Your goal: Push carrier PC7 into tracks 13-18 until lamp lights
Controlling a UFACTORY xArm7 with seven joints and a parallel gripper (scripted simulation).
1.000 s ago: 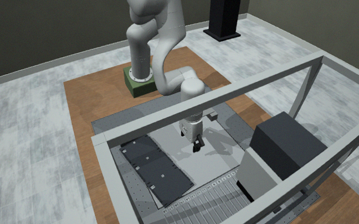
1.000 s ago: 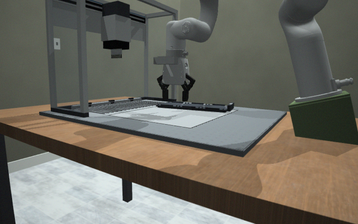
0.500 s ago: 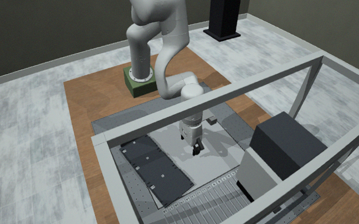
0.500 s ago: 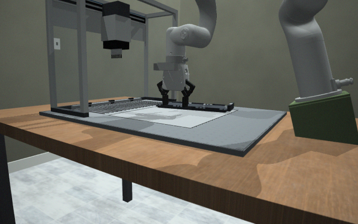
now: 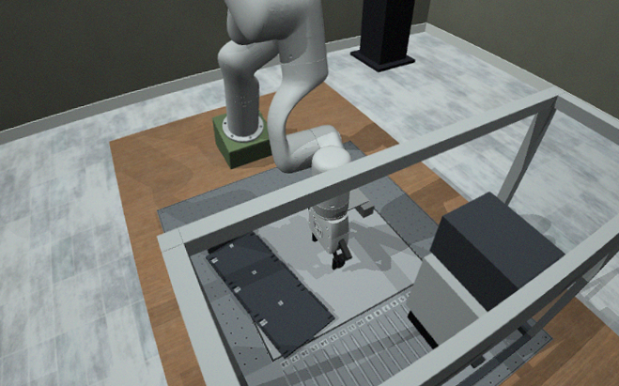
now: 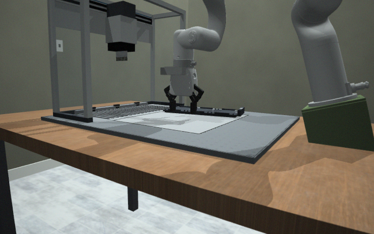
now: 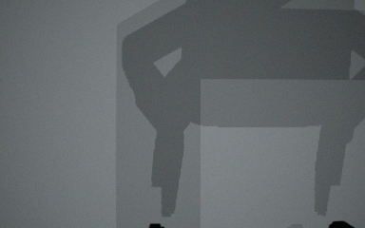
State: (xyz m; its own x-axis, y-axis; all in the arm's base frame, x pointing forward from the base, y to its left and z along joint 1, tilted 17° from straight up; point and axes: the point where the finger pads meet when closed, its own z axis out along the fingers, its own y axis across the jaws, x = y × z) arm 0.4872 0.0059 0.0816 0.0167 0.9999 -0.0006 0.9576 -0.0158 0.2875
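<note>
Right now the carrier PC7 is 17 cm to the right of my hand and 2 cm below it.
</note>
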